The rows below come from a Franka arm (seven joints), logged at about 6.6 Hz.
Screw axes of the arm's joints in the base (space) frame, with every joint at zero. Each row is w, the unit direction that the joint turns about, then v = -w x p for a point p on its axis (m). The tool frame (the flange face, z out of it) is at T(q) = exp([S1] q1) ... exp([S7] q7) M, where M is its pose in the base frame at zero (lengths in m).
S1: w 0 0 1 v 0.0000 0.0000 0.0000
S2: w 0 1 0 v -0.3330 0.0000 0.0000
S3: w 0 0 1 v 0.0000 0.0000 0.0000
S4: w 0 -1 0 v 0.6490 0.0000 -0.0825
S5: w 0 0 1 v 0.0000 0.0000 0.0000
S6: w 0 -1 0 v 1.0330 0.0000 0.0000
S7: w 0 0 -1 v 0.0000 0.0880 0.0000
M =
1 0 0 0.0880
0 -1 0 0.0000
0 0 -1 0.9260
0 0 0 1
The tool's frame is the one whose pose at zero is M.
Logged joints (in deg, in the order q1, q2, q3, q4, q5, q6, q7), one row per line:
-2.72 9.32 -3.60 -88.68 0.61 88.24 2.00
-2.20 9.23 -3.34 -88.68 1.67 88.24 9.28
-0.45 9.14 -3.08 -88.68 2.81 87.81 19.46
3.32 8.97 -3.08 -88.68 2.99 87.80 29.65
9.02 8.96 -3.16 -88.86 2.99 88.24 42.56
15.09 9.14 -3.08 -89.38 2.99 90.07 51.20
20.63 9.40 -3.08 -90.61 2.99 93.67 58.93
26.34 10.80 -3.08 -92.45 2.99 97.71 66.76
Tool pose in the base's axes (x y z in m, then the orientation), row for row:
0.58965 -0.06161 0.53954 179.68 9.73 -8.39
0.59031 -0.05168 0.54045 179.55 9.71 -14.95
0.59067 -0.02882 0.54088 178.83 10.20 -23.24
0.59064 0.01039 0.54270 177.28 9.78 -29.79
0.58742 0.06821 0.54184 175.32 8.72 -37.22
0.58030 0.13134 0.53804 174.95 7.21 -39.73
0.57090 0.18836 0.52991 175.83 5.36 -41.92
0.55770 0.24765 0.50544 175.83 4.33 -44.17
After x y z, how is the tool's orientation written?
As angles about the fixed x, y, z axes (roll, pitch, yaw), in degrees.
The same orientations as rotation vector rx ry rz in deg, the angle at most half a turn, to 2 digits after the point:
-178.48 13.05 15.23
-177.03 23.17 15.13
-174.75 35.77 15.96
173.26 -45.71 -15.91
168.60 -56.19 -15.16
166.84 -59.76 -13.16
166.09 -63.30 -10.08
164.62 -66.53 -8.65

